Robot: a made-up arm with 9 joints. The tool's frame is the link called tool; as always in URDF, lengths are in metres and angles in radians. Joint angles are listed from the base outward.
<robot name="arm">
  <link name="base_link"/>
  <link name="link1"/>
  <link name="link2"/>
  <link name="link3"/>
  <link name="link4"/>
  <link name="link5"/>
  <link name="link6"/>
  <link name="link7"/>
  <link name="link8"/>
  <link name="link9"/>
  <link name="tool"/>
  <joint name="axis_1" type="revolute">
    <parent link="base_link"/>
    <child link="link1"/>
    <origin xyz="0 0 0.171"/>
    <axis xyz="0 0 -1"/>
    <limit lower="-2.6" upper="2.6"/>
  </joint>
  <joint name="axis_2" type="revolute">
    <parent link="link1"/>
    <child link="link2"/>
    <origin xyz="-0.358 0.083 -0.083"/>
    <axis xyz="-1 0 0"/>
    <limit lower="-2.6" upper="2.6"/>
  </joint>
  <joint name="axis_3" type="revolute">
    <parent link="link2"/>
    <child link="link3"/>
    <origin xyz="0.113 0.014 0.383"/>
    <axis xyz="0 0 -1"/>
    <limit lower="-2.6" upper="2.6"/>
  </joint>
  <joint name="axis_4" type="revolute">
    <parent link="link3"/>
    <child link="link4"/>
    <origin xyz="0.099 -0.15 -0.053"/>
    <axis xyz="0 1 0"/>
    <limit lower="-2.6" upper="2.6"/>
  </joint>
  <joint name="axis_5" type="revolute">
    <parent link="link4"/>
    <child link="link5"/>
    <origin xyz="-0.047 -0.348 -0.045"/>
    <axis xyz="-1 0 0"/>
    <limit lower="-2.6" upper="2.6"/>
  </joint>
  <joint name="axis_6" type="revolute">
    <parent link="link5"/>
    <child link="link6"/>
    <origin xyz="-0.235 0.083 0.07"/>
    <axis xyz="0 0 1"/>
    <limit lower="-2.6" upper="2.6"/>
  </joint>
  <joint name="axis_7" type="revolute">
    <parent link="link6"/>
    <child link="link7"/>
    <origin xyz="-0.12 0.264 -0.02"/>
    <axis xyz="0 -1 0"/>
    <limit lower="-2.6" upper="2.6"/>
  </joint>
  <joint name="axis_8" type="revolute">
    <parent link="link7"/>
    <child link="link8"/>
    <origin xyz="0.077 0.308 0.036"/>
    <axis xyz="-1 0 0"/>
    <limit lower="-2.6" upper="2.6"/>
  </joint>
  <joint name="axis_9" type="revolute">
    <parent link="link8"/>
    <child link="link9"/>
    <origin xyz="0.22 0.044 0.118"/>
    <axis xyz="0 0 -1"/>
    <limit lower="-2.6" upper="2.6"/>
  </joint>
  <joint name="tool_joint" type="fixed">
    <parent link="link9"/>
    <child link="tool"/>
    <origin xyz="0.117 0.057 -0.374"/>
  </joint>
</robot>
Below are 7 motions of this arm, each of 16 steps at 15 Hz.
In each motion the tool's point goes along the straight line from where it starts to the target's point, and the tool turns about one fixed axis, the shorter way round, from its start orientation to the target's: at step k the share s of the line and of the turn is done. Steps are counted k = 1, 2, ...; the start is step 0. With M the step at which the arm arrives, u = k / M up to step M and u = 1 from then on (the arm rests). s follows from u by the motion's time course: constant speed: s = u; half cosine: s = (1 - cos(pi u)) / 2; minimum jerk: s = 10 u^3 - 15 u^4 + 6 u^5.
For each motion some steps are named. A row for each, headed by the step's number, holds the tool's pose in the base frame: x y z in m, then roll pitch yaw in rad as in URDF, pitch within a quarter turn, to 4 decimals.
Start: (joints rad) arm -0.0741 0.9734 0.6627 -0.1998 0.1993 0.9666 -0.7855 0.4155 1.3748
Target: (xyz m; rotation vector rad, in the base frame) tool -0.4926 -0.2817 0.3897 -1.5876 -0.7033 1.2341
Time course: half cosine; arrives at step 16
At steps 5, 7, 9, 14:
5: -0.6595 -0.1487 0.0038 -2.1381 -0.5465 0.2391
7: -0.6208 -0.1795 0.0932 -2.0917 -0.2910 0.4354
9: -0.5790 -0.2129 0.1900 -1.9891 -0.0296 0.6520
14: -0.5008 -0.2752 0.3708 -1.6392 0.3620 1.1544

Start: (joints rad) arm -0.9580 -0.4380 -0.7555 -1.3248 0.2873 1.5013 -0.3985 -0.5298 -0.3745
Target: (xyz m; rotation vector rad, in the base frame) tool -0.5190 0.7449 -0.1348 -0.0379 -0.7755 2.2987
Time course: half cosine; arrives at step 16
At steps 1, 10, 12, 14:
1: -0.2923 0.2510 -0.6601 -0.9020 -0.0564 2.8434
10: -0.4483 0.5910 -0.2985 -0.6886 -0.1585 2.5746
12: -0.4855 0.6719 -0.2125 -0.6339 -0.1739 2.5073
14: -0.5103 0.7259 -0.1550 -0.5967 -0.1822 2.4618

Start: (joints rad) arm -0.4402 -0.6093 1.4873 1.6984 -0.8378 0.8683 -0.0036 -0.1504 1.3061
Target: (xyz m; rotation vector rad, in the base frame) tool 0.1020 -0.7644 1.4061 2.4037 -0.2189 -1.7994
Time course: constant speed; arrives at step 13
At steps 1, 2, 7, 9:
1: 0.1899 -0.7528 0.5706 -2.1381 0.5047 2.1608
2: 0.1826 -0.7538 0.6402 -2.1086 0.6008 2.0745
7: 0.1459 -0.7586 0.9884 -2.1570 1.0912 1.5179
9: 0.1313 -0.7605 1.1276 -2.4382 1.2591 1.0531

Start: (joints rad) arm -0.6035 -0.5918 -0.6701 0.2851 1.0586 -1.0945 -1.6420 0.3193 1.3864
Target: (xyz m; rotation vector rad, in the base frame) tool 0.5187 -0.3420 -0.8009 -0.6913 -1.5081 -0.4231
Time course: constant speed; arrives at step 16
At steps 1, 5, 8, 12, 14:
1: 0.0469 -0.1388 -0.4626 -1.0898 -0.2265 -0.9857
5: 0.1727 -0.1930 -0.5528 -0.9206 -0.5491 -0.7116
8: 0.2671 -0.2336 -0.6205 -0.8471 -0.8122 -0.5052
12: 0.3929 -0.2878 -0.7107 -0.8995 -1.1693 -0.1217
14: 0.4558 -0.3149 -0.7558 -1.1640 -1.3299 0.2983

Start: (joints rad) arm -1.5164 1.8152 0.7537 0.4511 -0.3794 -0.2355 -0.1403 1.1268 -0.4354
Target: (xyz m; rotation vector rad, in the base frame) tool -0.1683 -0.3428 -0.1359 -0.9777 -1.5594 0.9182
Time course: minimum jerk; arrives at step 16
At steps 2, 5, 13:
2: -0.3443 -0.1812 0.0946 -1.8159 -0.4700 0.6014
5: -0.3150 -0.2082 0.0562 -1.8158 -0.4498 0.7908
13: -0.1770 -0.3348 -0.1245 -1.7646 -0.3705 1.6623

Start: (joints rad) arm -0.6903 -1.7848 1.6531 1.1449 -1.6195 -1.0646 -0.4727 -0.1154 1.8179
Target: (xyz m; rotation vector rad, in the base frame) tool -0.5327 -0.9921 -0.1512 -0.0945 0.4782 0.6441
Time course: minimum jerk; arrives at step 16
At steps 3, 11, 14, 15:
3: -0.3370 -0.4029 -0.3226 0.8758 -0.4407 -0.7306
11: -0.4957 -0.8806 -0.1836 0.1144 0.2333 0.4547
14: -0.5294 -0.9822 -0.1541 0.0708 0.4525 0.6536
15: -0.5322 -0.9907 -0.1516 0.0691 0.4712 0.6708

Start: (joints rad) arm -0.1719 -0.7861 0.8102 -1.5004 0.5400 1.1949 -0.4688 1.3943 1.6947
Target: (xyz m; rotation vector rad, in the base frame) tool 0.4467 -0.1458 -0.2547 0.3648 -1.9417 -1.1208
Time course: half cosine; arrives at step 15
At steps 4, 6, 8, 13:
4: -0.0319 -0.0832 -0.2872 2.5348 -1.1565 2.1798
6: 0.0714 -0.0967 -0.2802 2.1659 -1.1016 2.7632
8: 0.1900 -0.1122 -0.2722 1.9275 -0.9551 -3.0287
13: 0.4219 -0.1426 -0.2564 1.8525 -0.5897 -2.4105

